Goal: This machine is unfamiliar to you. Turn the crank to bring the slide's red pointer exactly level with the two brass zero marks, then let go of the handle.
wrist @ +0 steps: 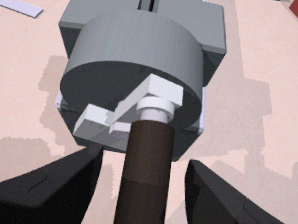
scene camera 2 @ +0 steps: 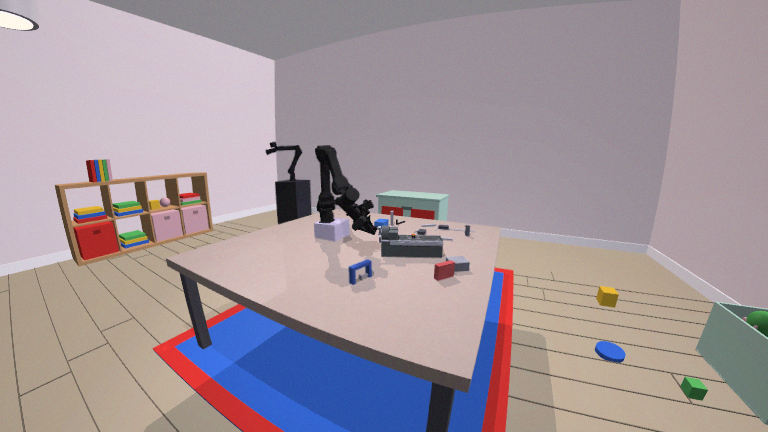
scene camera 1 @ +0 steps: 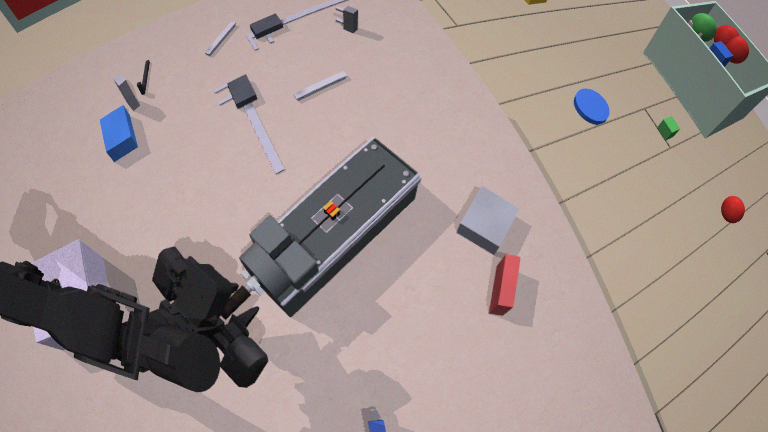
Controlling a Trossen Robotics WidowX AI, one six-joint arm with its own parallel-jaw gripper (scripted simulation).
Labels:
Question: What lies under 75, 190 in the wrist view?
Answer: My gripper.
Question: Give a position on a dark grey slide machine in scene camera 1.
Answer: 293, 258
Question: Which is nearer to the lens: the blue block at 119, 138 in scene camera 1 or the grey block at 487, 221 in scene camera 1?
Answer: The grey block.

